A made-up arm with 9 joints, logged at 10 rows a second.
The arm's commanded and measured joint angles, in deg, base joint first. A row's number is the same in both.
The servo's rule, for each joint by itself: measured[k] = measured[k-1] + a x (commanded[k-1-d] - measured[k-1]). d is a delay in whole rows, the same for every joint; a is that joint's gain. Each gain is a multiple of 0.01, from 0.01 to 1. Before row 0 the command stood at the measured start. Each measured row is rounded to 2 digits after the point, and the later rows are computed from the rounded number. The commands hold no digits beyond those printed.
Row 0, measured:
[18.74, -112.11, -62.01, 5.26, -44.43, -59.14, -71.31, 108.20, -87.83]
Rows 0 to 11, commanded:
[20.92, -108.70, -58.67, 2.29, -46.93, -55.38, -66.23, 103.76, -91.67]
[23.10, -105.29, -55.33, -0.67, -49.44, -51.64, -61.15, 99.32, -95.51]
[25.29, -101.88, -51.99, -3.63, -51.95, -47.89, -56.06, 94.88, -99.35]
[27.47, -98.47, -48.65, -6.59, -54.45, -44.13, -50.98, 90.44, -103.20]
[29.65, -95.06, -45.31, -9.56, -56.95, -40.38, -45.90, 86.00, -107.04]
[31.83, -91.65, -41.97, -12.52, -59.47, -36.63, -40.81, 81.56, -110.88]
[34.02, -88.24, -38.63, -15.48, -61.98, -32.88, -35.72, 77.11, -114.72]
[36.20, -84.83, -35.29, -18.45, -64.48, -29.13, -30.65, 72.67, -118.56]
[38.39, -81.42, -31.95, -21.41, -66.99, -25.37, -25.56, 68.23, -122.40]
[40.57, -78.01, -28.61, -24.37, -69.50, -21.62, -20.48, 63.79, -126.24]
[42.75, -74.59, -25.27, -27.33, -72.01, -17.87, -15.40, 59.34, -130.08]
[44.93, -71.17, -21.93, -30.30, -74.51, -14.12, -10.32, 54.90, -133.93]
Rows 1 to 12, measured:
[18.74, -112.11, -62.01, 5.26, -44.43, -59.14, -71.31, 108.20, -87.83]
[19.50, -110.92, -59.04, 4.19, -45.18, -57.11, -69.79, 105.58, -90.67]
[20.76, -108.95, -55.74, 2.44, -46.46, -54.16, -67.20, 101.89, -94.25]
[22.35, -106.48, -52.40, 0.25, -48.11, -50.77, -63.86, 97.75, -98.02]
[24.14, -103.68, -49.06, -2.21, -50.01, -47.18, -60.00, 93.44, -101.85]
[26.07, -100.66, -45.72, -4.86, -52.09, -43.51, -55.77, 89.05, -105.69]
[28.09, -97.51, -42.38, -7.62, -54.30, -39.79, -51.28, 84.63, -109.53]
[30.17, -94.27, -39.04, -10.45, -56.60, -36.06, -46.61, 80.19, -113.37]
[32.28, -90.97, -35.70, -13.33, -58.96, -32.32, -41.82, 75.75, -117.21]
[34.42, -87.63, -32.36, -16.24, -61.37, -28.57, -36.94, 71.31, -121.05]
[36.57, -84.26, -29.02, -19.17, -63.81, -24.82, -32.00, 66.87, -124.89]
[38.73, -80.88, -25.68, -22.11, -66.27, -21.07, -27.02, 62.43, -128.73]
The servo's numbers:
d 1
a 0.35 0.35 0.89 0.36 0.30 0.54 0.30 0.59 0.74

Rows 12 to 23, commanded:
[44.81, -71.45, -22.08, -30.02, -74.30, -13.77, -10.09, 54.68, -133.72]
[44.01, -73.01, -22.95, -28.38, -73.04, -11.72, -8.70, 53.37, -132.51]
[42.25, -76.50, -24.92, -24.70, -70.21, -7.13, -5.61, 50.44, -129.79]
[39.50, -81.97, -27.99, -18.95, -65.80, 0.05, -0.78, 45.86, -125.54]
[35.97, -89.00, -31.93, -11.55, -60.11, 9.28, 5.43, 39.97, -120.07]
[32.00, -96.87, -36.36, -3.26, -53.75, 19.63, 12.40, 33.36, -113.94]
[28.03, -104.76, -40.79, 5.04, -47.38, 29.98, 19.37, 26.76, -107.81]
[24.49, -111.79, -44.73, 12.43, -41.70, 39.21, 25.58, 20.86, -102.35]
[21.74, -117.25, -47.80, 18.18, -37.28, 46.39, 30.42, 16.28, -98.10]
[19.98, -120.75, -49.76, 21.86, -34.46, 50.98, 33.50, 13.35, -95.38]
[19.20, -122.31, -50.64, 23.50, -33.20, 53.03, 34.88, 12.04, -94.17]
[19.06, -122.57, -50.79, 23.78, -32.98, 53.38, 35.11, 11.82, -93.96]
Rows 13 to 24, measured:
[40.90, -77.48, -22.34, -25.06, -68.74, -17.32, -22.01, 57.99, -132.58]
[42.27, -75.37, -22.11, -26.85, -70.41, -15.40, -18.43, 56.04, -133.42]
[42.88, -74.54, -22.86, -27.40, -71.20, -13.41, -15.51, 54.46, -132.75]
[42.66, -75.23, -24.69, -26.43, -70.90, -10.02, -12.54, 52.09, -130.56]
[41.55, -77.59, -27.63, -23.74, -69.37, -4.58, -9.01, 48.41, -126.85]
[39.60, -81.58, -31.46, -19.35, -66.59, 2.90, -4.68, 43.43, -121.83]
[36.94, -86.93, -35.82, -13.56, -62.74, 11.93, 0.44, 37.49, -115.99]
[33.82, -93.17, -40.24, -6.86, -58.13, 21.68, 6.12, 31.16, -109.94]
[30.55, -99.69, -44.24, 0.08, -53.20, 31.15, 11.96, 25.08, -104.32]
[27.47, -105.84, -47.41, 6.60, -48.42, 39.38, 17.50, 19.89, -99.72]
[24.85, -111.06, -49.50, 12.09, -44.23, 45.64, 22.30, 16.03, -96.51]
[22.87, -115.00, -50.51, 16.20, -40.92, 49.63, 26.07, 13.68, -94.78]

